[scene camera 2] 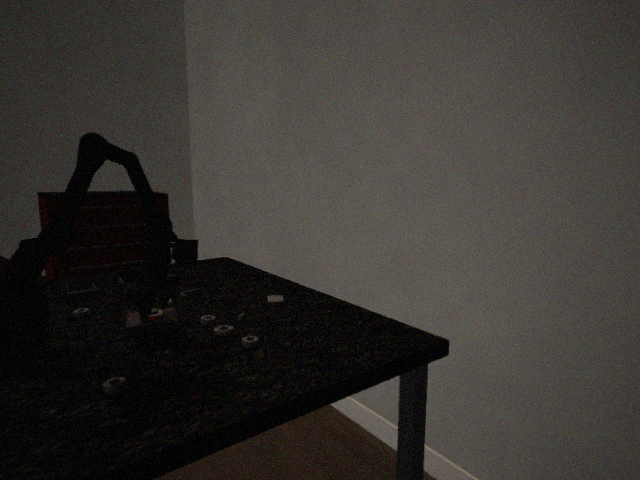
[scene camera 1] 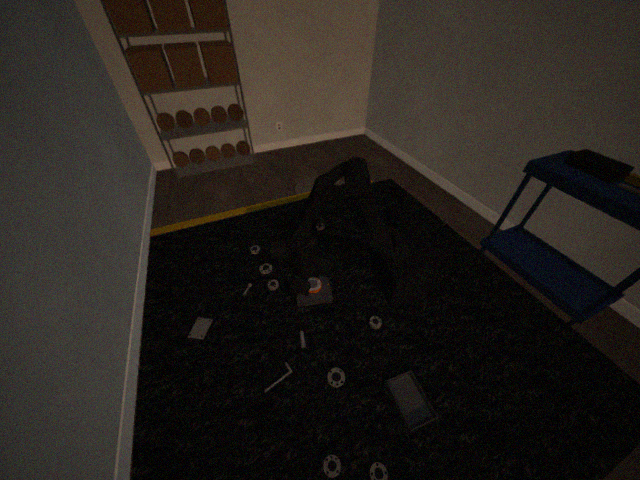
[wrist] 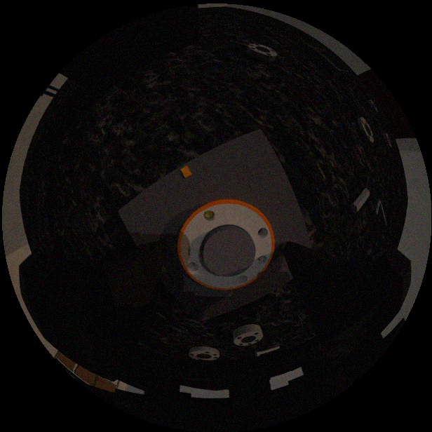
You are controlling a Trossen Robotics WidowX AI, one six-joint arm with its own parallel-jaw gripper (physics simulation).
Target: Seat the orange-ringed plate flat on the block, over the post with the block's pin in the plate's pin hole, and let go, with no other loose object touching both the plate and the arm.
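Places are measured from the arm's base along level axes (x left, y back, z up), in centimetres.
Pixels of known places: gripper, fingertip midpoint: (scene camera 2: 153, 316) (scene camera 1: 312, 285); arm's base, origin of the base link: (scene camera 2: 18, 273) (scene camera 1: 400, 253).
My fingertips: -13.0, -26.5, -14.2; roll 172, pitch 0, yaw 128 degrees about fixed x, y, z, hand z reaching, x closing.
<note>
For each thing: its top centre in the pictures, then the offset to it from my fingertips, as dx, dy, dz. "spot": a spot on its surface instead.
- orange-ringed plate, middle of its top: (scene camera 2: 151, 312) (scene camera 1: 312, 284) +0.1, +0.2, +1.0
- grey block, middle of its top: (scene camera 2: 151, 310) (scene camera 1: 312, 283) +0.2, +0.2, +1.6
- short bar, middle of its top: (scene camera 1: 302, 338) +15.2, -11.9, -1.3
- bent rod, middle of its top: (scene camera 1: 276, 376) +21.0, -23.4, -1.9
- pale flat piece, middle of its top: (scene camera 2: 275, 298) (scene camera 1: 200, 327) -5.1, -38.9, -2.0
- tray, surface spot: (scene camera 1: 434, 414) spot: +50.2, +7.5, -0.7
The orange-ringed plate (scene camera 1: 317, 283) (scene camera 2: 156, 312) (wrist: 237, 214) lies on the grey block (scene camera 1: 323, 297) (scene camera 2: 133, 318) (wrist: 240, 165) and appears flat. In the wrist view the round post (wrist: 229, 251) stands inside the plate's centre hole, and the brass-coloured pin (wrist: 209, 215) shows in one of its small holes. An orange mark (wrist: 186, 172) is at the block's edge. My gripper (wrist: 227, 248) is open, with its dark fingers low on either side of the plate and nothing held between them. The dark fingers hide parts of the block. Small gaps between fingers and plate are hard to judge.
Plain pale rings stand around the block, including a ring (scene camera 1: 272, 280) (scene camera 2: 207, 316), a ring (scene camera 1: 375, 317) and a ring (scene camera 1: 336, 369). A short bar (scene camera 1: 302, 339), a bent rod (scene camera 1: 279, 381), a pale flat piece (scene camera 1: 200, 328) (scene camera 2: 275, 298) and a tray (scene camera 1: 434, 414) lie on the table.
</note>
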